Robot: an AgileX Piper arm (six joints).
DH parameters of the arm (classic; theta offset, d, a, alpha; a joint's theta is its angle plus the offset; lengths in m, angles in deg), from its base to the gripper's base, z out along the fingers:
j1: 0 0.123 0 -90
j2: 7.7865 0 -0.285 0
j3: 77.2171 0 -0.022 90
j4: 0 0.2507 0 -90
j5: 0 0 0 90
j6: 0 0.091 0 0
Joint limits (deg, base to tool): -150..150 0..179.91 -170..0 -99.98..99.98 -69.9..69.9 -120..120
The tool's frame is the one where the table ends.
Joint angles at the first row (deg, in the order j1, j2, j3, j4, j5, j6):
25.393 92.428 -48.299 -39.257 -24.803 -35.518
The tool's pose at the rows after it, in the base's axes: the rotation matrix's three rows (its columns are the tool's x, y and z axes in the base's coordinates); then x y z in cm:
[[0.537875 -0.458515 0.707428], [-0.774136 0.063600 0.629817], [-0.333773 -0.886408 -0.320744]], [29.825 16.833 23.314]
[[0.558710 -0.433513 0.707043], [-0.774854 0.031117 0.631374], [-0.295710 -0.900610 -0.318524]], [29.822 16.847 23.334]
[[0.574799 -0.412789 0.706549], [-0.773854 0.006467 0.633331], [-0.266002 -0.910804 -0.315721]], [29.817 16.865 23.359]
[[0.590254 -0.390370 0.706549], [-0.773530 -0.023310 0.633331], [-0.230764 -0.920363 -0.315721]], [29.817 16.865 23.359]
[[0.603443 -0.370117 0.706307], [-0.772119 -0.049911 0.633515], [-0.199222 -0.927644 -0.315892]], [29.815 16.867 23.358]
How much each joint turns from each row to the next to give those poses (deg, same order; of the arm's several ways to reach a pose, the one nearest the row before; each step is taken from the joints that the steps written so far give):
0.000 -0.001 0.001 -0.001 -0.014 -2.634
-0.001 0.001 -0.001 -0.001 -0.158 -2.483
0.001 0.000 0.002 0.003 -0.198 -1.934
0.000 0.000 0.000 0.000 0.000 -2.205
0.001 0.000 -0.002 -0.048 0.001 -1.916

